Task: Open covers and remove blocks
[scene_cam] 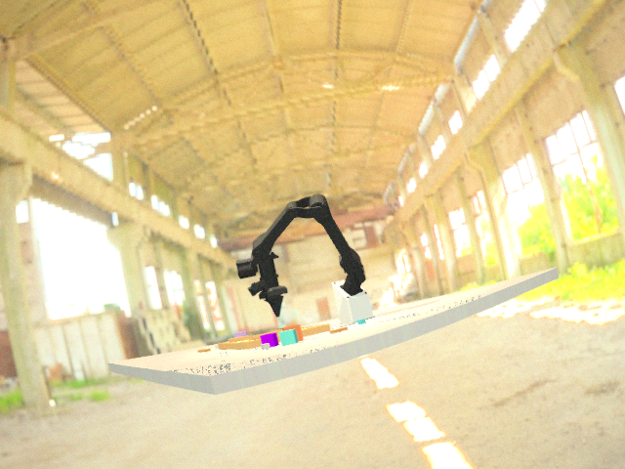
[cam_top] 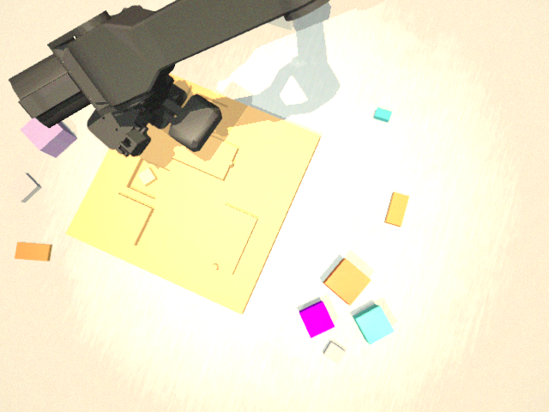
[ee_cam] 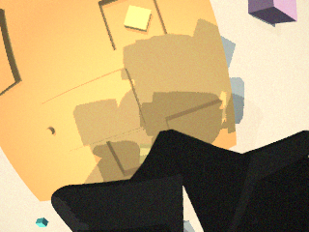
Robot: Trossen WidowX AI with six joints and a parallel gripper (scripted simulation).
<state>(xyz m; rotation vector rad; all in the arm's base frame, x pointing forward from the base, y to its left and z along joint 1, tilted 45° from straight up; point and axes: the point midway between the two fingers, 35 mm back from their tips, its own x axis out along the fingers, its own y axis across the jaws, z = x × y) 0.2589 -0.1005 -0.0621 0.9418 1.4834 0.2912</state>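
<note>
The yellow puzzle board is 60 mm below my gripper tip, 60 mm ahead of it and 40 mm to the left of it. Also, from my gripper tip: orange cube (300 mm to the left, 180 mm ahead, 50 mm below); then lilac block (200 mm to the right, 50 mm below, 50 mm ahead); then cyan piece (310 mm to the left, 90 mm behind, 70 mm below).
</note>
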